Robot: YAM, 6 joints.
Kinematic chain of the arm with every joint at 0, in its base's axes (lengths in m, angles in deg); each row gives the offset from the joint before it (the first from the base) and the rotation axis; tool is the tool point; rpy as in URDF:
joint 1: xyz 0 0 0.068 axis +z
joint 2: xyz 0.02 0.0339 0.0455 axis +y
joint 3: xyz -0.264 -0.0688 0 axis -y
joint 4: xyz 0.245 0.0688 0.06 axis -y
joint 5: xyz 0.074 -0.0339 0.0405 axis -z
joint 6: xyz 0.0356 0 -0.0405 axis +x
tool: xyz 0 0 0 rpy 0 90 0
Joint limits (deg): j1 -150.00..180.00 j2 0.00..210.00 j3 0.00..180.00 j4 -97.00..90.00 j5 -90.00..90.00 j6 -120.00..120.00
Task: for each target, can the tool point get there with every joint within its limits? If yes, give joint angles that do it. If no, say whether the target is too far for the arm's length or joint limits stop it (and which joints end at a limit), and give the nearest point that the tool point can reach.
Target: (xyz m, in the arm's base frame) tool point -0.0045 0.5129 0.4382
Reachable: yes | joints 89.91 139.12 137.54 66.23 -8.55 75.09
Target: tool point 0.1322 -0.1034 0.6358
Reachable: yes | joints -30.62 82.11 107.52 71.82 37.43 -2.20
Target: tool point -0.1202 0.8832 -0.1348
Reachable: no: too far | nearest point -0.0839 0.6162 -0.0580 | short by 0.280 m
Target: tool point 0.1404 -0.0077 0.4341
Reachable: yes | joints -2.65 48.14 74.18 -46.06 1.93 30.83
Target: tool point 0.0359 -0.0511 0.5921
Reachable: yes | joints 92.02 39.93 96.23 2.23 72.94 25.65
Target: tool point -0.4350 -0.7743 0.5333
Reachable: no: too far | nearest point -0.2858 -0.5086 0.3860 | short by 0.338 m
